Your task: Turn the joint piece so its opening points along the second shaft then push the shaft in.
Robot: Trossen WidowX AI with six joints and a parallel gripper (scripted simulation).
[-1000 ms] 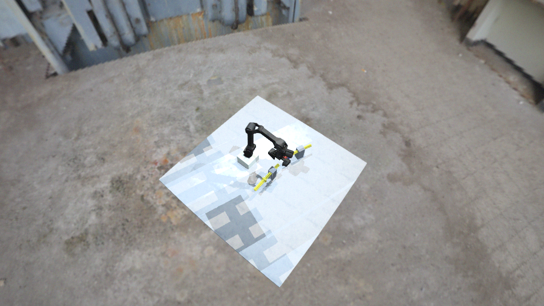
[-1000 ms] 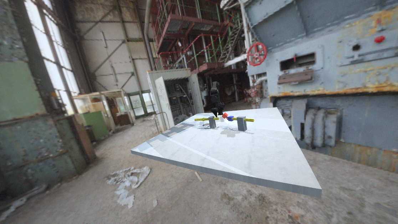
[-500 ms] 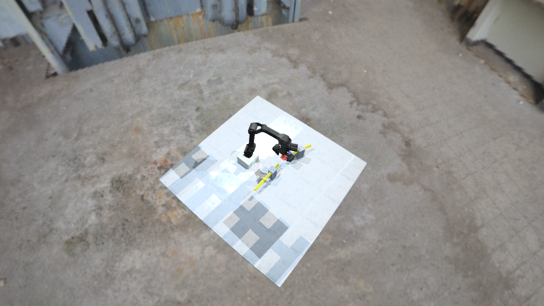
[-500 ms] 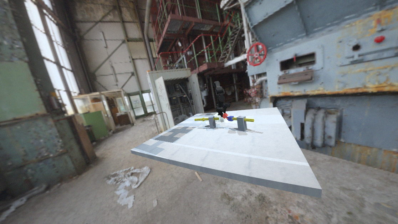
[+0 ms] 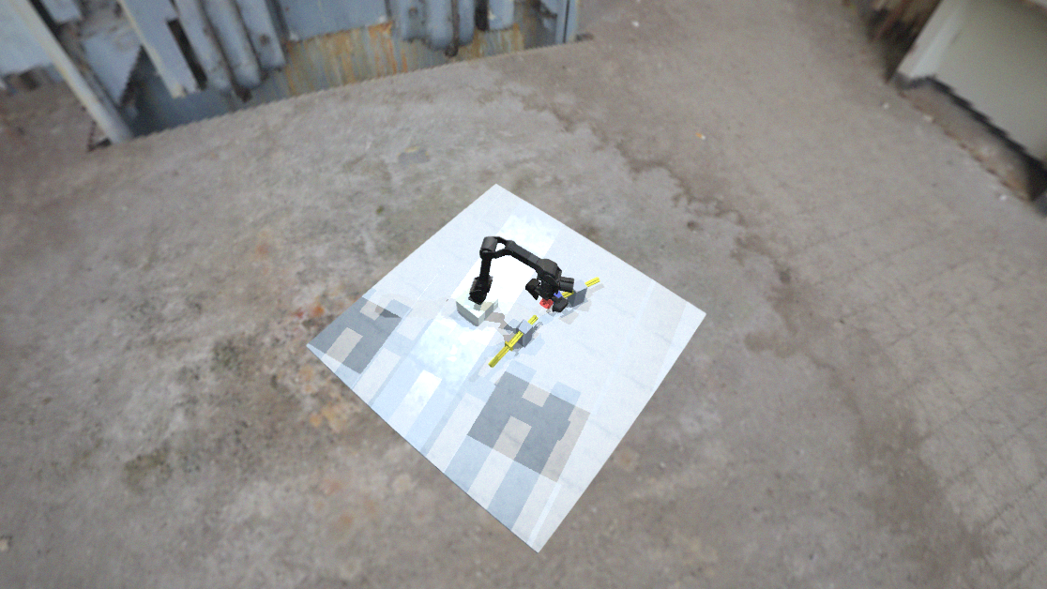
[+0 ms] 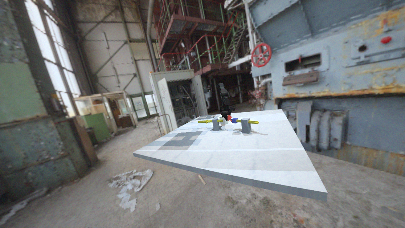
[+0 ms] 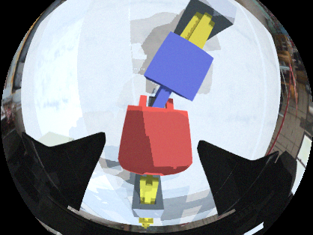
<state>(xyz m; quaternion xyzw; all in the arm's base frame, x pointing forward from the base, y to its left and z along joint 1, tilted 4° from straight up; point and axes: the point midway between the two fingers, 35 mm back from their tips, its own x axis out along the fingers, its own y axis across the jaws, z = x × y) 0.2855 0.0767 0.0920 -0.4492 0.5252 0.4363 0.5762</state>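
The red joint piece is 10 mm to the left of my gripper tip and 10 mm above it.
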